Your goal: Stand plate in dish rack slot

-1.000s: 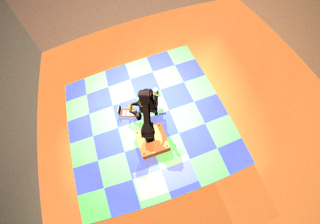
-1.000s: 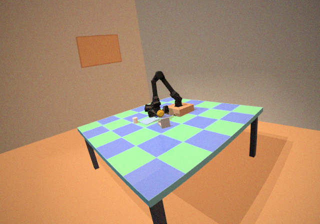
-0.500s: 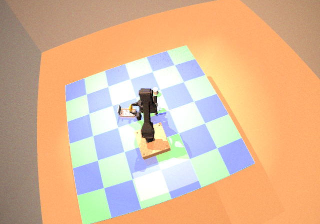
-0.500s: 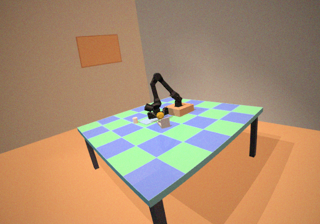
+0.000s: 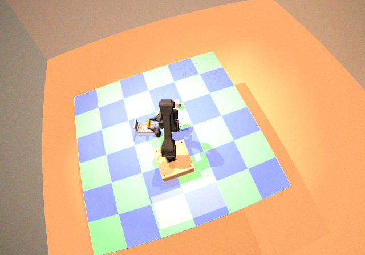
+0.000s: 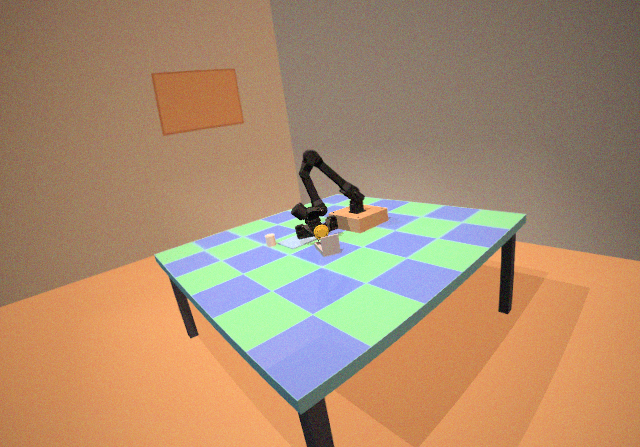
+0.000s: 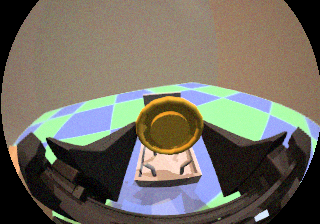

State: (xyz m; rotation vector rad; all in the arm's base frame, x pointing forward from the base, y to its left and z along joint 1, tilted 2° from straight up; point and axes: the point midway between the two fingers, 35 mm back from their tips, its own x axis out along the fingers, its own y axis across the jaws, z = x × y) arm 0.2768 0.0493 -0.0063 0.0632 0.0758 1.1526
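Now: the dish rack 4 cm below my gripper tip, 3 cm to the left of it and 1 cm ahead of it. The rest, counted from my gripper tip: pale blue mat 18 cm to the right, 6 cm below, 1 cm ahead; then yellow plate 1 cm to the right; then blue pin-like thing 21 cm to the right, 9 cm behind, 6 cm below.
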